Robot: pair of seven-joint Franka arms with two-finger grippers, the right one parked.
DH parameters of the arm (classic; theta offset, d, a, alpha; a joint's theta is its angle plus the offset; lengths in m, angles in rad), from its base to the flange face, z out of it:
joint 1: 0 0.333 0 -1.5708
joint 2: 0 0 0 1.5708
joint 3: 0 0.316 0.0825 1.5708
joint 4: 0 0 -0.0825 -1.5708
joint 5: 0 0.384 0 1.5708
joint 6: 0 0 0.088 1.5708
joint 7: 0 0.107 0 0
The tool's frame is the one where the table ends.
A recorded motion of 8 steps. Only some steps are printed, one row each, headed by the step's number.
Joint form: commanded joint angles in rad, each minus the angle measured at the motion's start. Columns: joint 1, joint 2, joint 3, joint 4, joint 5, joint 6, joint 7.
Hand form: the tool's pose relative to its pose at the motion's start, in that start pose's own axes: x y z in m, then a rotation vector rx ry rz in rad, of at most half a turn. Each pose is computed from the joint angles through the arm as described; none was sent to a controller.
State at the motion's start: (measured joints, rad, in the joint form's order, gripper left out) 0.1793 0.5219 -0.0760 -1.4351 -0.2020 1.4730 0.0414
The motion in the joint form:
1: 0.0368 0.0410 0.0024 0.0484 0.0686 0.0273 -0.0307
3: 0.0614 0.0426 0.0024 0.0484 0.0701 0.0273 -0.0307
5: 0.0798 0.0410 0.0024 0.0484 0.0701 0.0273 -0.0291
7: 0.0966 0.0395 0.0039 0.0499 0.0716 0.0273 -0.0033
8: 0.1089 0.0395 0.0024 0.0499 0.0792 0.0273 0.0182
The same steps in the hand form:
1: 0.0131 -0.0346 -0.0083 0.0502 0.0410 -0.0699
3: 0.0119 -0.0508 -0.0109 0.0406 0.0444 -0.0918
5: 0.0098 -0.0623 -0.0143 0.0327 0.0496 -0.1061
7: 0.0077 -0.0736 -0.0182 0.0280 0.0557 -0.0961
8: 0.0064 -0.0815 -0.0196 0.0306 0.0571 -0.0847

